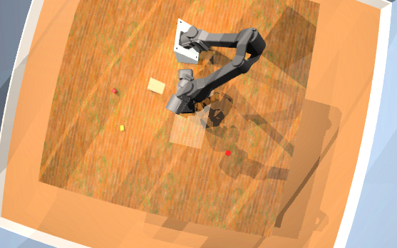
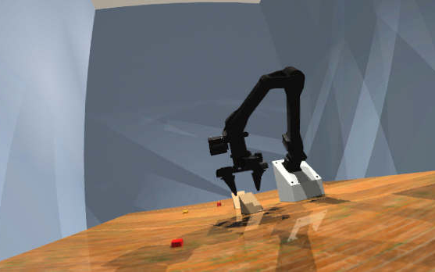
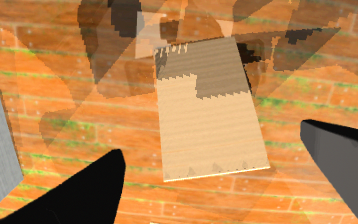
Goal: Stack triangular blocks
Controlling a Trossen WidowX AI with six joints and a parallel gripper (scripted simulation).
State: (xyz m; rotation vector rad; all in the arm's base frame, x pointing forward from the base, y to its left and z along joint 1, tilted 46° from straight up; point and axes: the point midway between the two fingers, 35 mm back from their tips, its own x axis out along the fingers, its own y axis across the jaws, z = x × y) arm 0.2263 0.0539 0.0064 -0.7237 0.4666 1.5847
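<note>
Right now the wooden triangular block is 50 mm below my gripper tip. The rest, counted from my gripper tip: yellow cube: 200 mm ahead, 310 mm to the right, 60 mm below.
</note>
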